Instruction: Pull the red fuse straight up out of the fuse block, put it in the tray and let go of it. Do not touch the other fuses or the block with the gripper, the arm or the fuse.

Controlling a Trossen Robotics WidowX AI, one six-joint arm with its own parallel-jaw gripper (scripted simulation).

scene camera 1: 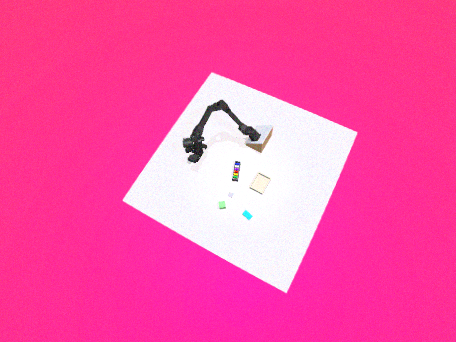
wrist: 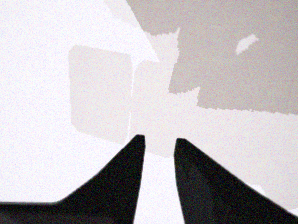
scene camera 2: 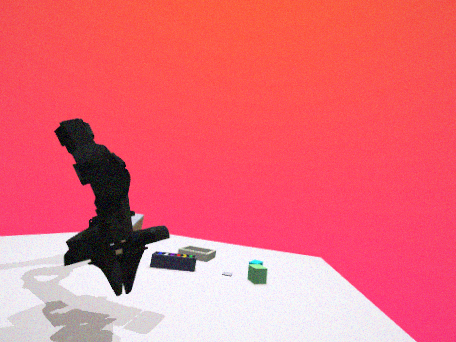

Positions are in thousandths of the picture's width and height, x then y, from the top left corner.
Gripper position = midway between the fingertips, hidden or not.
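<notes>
My gripper (scene camera 2: 273,861), also (wrist: 535,645).
</notes>
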